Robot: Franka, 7 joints.
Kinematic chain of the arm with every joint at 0, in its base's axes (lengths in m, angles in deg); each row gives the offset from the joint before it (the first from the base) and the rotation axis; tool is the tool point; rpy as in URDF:
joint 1: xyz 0 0 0.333 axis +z
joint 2: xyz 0 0 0 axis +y
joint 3: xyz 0 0 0.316 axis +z
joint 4: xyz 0.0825 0 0 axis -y
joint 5: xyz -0.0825 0 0.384 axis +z
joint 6: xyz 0 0 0 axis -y
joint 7: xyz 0.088 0 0 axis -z
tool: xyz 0 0 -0.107 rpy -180 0 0
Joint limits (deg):
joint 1: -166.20..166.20
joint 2: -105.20..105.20
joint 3: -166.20..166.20
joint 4: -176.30..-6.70
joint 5: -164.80..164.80
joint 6: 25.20..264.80
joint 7: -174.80..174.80
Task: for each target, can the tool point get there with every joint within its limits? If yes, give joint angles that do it. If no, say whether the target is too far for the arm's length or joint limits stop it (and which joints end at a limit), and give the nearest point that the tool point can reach.
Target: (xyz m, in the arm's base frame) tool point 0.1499 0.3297 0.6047
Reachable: yes | joints 88.49 -46.40 -25.39 -145.77 100.08 116.57 -12.21
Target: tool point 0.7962 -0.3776 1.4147
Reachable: no: too far | nearest point 0.4896 -0.2322 0.9981 | short by 0.537 m
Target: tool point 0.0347 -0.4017 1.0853
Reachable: yes | joints -51.44 10.95 -54.56 -33.65 122.04 129.44 66.39
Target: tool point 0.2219 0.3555 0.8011
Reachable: yes | joints -57.93 -85.78 32.95 -112.67 106.28 109.00 39.84
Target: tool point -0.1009 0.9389 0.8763
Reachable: no: too far | nearest point -0.0795 0.7393 0.7608 | short by 0.232 m
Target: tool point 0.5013 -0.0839 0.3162
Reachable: yes | joints -5.87 26.61 -20.41 -124.58 -74.26 242.23 50.87
